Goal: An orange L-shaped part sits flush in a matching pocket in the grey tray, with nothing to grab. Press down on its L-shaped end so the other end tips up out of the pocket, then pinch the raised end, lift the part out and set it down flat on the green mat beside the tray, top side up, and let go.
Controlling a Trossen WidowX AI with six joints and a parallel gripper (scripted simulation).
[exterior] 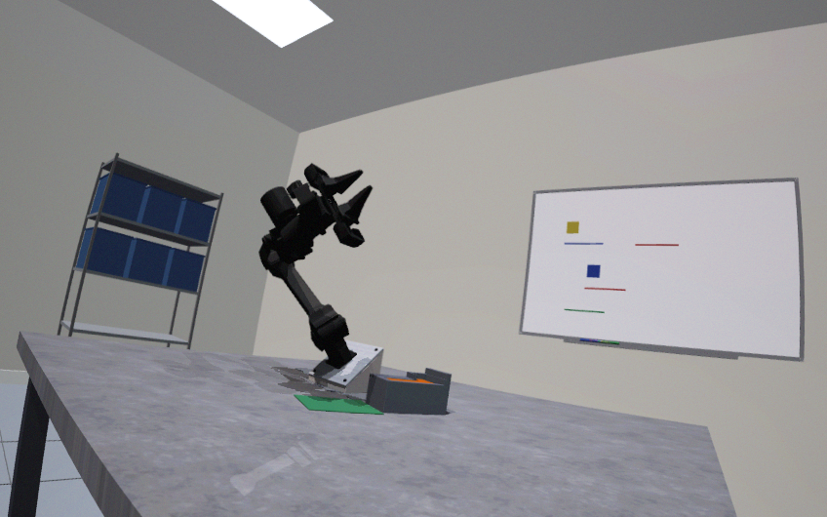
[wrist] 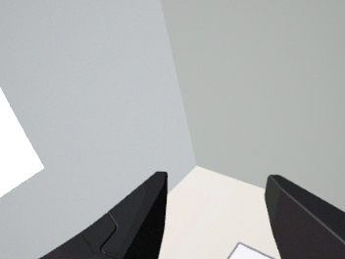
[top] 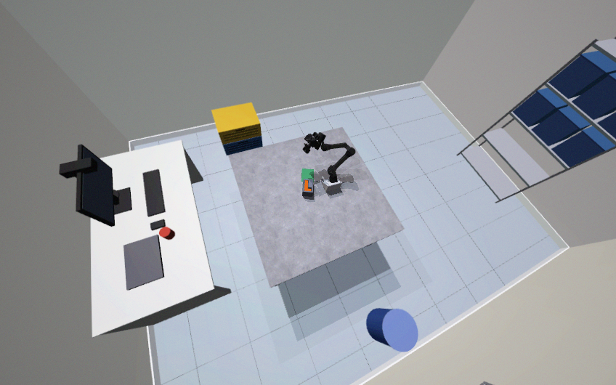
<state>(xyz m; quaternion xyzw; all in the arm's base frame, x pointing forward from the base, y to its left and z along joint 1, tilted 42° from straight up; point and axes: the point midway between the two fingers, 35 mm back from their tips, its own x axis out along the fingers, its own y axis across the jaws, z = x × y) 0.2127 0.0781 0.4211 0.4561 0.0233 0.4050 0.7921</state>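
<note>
Right now my gripper tip is 1 cm past the orange L-shaped part, 22 cm to the right of it and 39 cm above it. From my gripper tip the other things lie so: green mat: 5 cm behind, 6 cm to the left, 45 cm below.
</note>
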